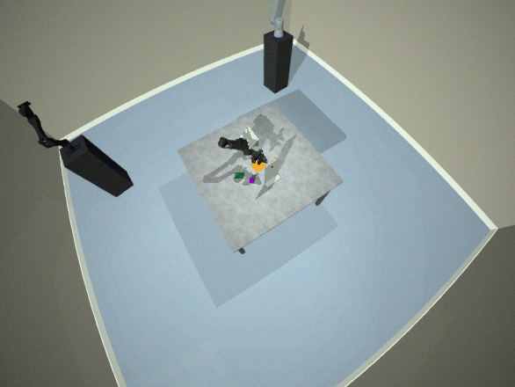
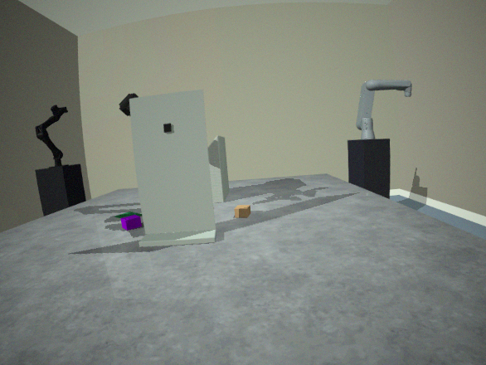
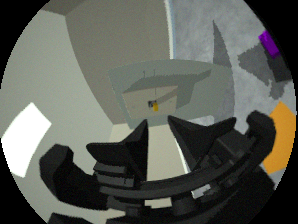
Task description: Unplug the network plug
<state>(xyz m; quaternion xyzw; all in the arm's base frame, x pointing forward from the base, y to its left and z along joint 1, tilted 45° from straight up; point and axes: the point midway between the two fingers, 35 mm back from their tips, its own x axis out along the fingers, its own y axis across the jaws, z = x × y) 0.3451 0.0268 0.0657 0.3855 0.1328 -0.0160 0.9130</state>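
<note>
Right now the orange marked square is 250 mm below my gripper tip, 140 mm behind it and 10 mm to the left of it. Round my gripper tip: pale upright panel 100 mm below, 70 mm ahead.
</note>
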